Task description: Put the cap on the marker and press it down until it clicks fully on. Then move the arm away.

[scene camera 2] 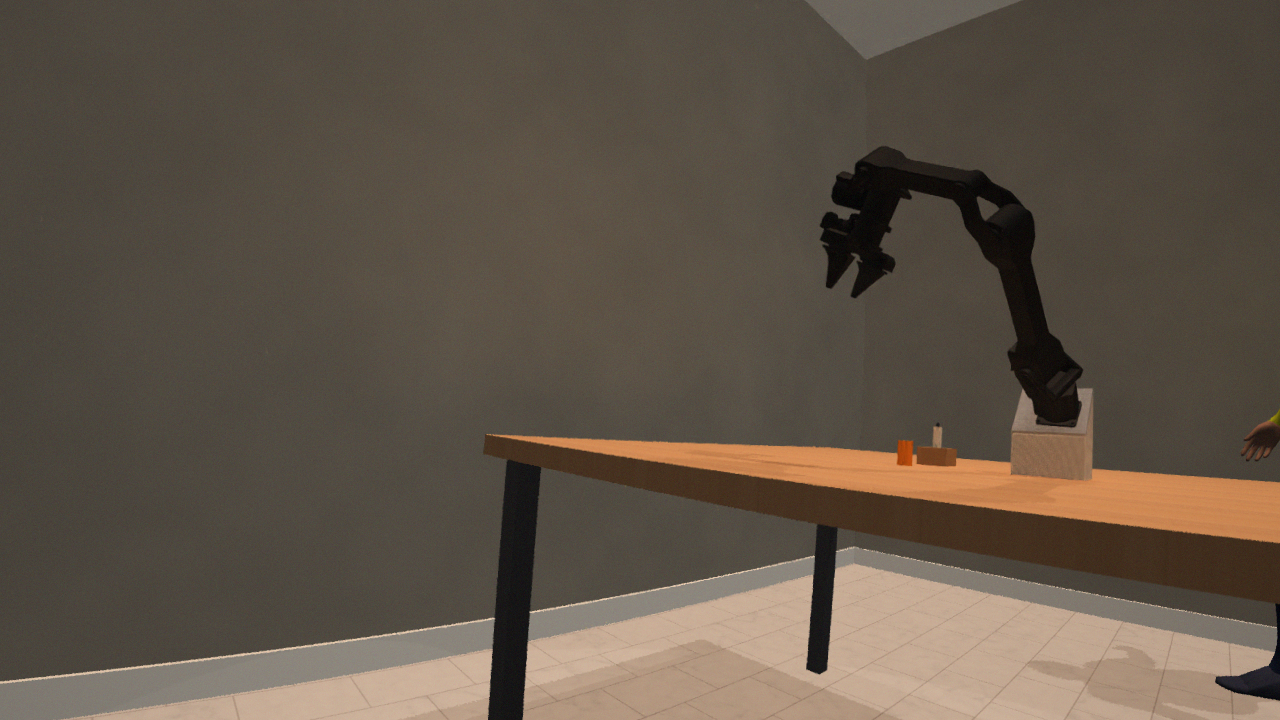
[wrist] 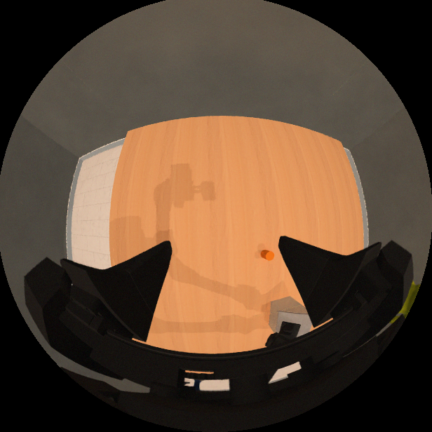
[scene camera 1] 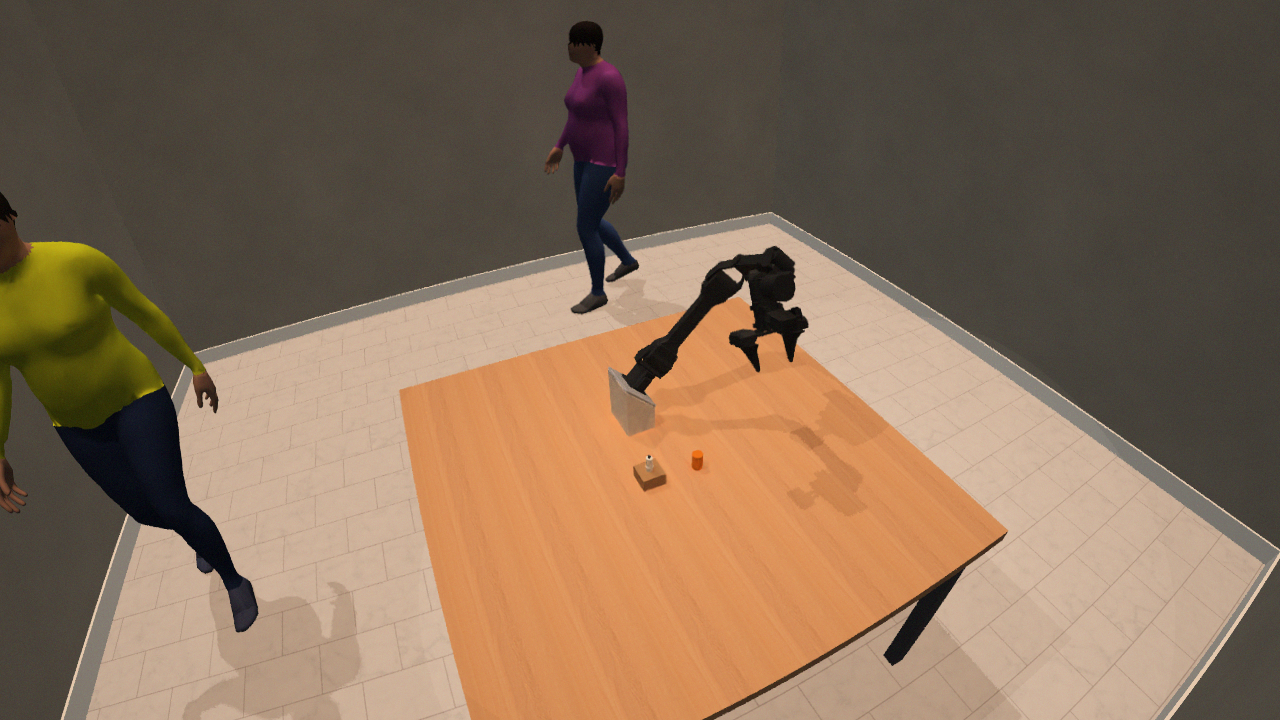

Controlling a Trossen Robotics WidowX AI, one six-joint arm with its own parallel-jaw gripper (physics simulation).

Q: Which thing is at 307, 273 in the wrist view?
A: The gripper.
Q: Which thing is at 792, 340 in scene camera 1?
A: The gripper.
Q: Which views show the gripper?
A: Scene camera 2, the wrist view and scene camera 1: all of them.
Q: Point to a brown block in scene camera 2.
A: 946, 457
